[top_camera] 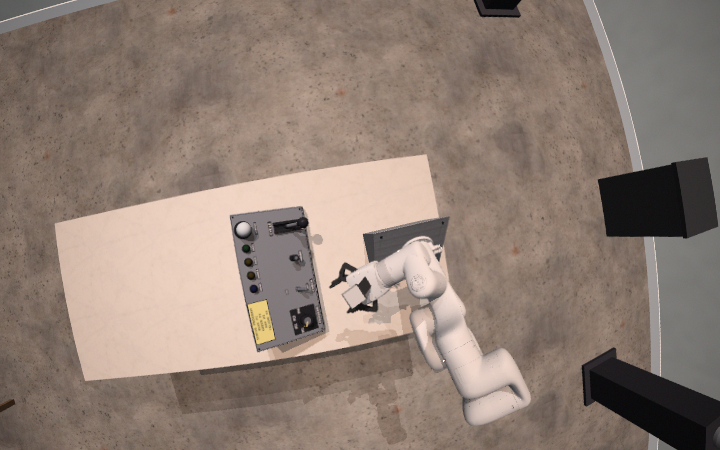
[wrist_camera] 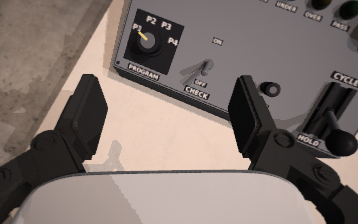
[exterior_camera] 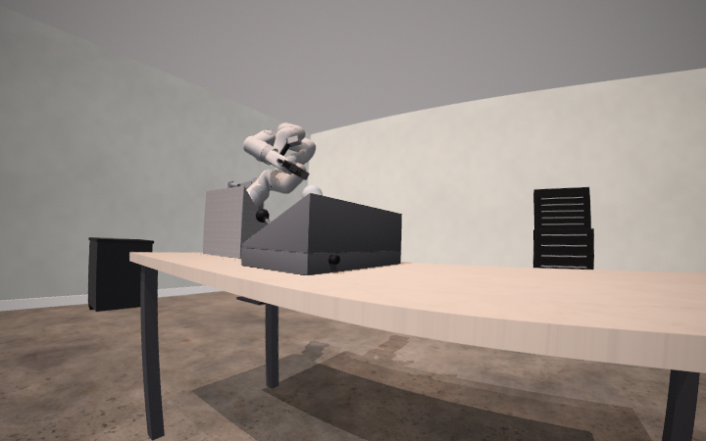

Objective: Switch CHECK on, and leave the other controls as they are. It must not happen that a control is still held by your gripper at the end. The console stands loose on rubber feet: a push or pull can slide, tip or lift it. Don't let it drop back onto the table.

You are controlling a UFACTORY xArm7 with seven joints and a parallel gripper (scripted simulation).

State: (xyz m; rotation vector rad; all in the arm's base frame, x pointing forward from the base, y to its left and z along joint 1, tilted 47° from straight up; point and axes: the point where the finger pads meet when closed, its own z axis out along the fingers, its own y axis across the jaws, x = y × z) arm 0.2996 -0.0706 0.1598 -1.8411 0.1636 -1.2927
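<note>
Now: hand 22 cm above the check toggle, 14 cm short of it and 2 cm to the left of it. The rest, counted from my hand: rotary selector 22 cm below, 16 cm ahead, 12 cm to the left; then small black knob 22 cm below, 14 cm to the right, 14 cm ahead; then grey console 24 cm below, 17 cm ahead, 7 cm to the right.
</note>
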